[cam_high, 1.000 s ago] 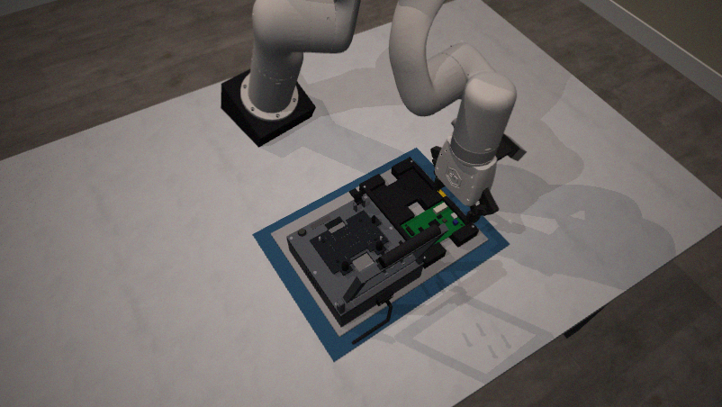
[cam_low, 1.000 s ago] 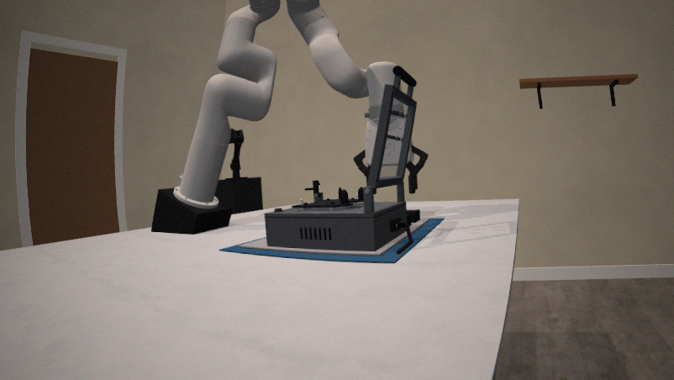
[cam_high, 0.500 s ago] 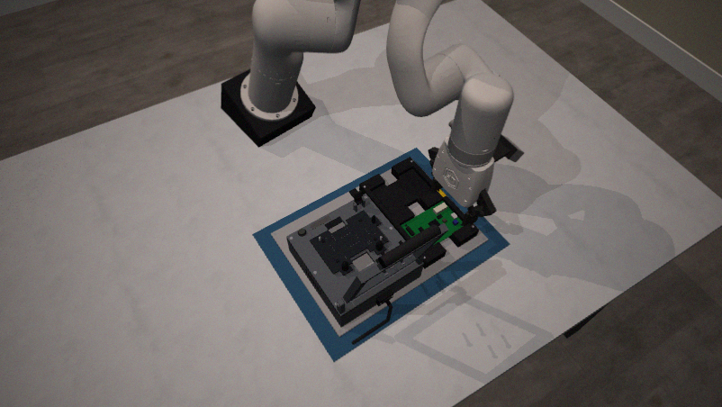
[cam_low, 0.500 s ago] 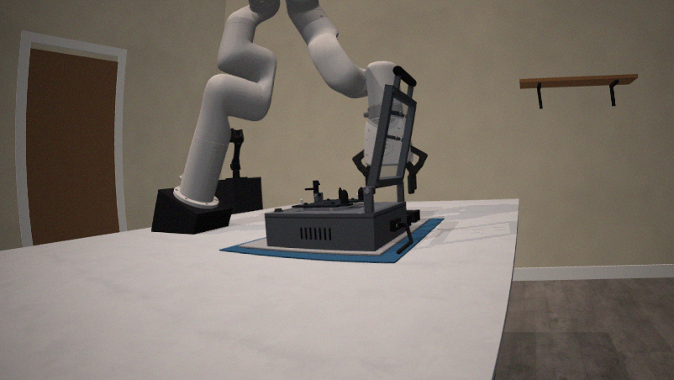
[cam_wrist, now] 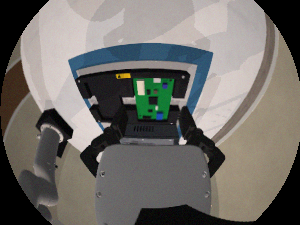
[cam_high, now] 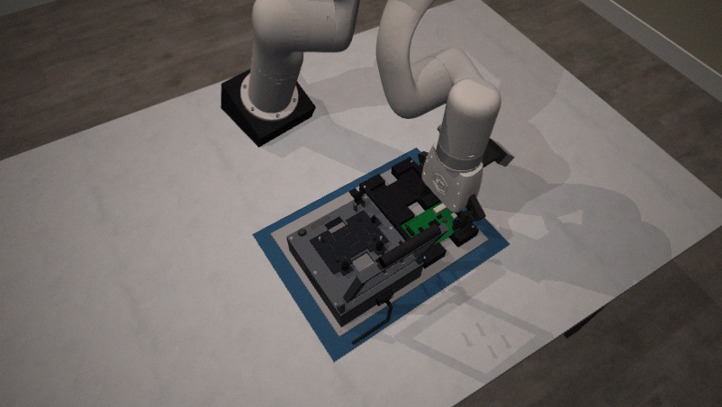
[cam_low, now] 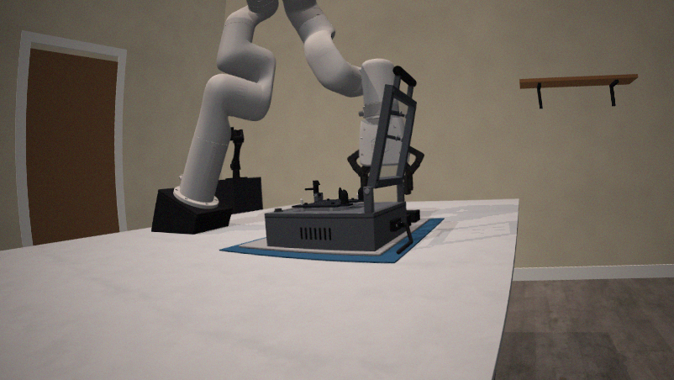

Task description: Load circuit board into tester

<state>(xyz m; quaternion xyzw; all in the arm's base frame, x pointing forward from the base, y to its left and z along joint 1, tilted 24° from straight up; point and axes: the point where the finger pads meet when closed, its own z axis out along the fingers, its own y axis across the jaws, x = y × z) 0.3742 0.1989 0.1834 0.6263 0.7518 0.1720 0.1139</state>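
Now: hand 1 cm to the left of the green circuit board and 5 cm above it. The rest, counted from my hand: lid (12 cm ahead, 17 cm to the right, 11 cm above); then pin plate (18 cm to the right); then tester (2 cm ahead, 15 cm to the right, 4 cm above).
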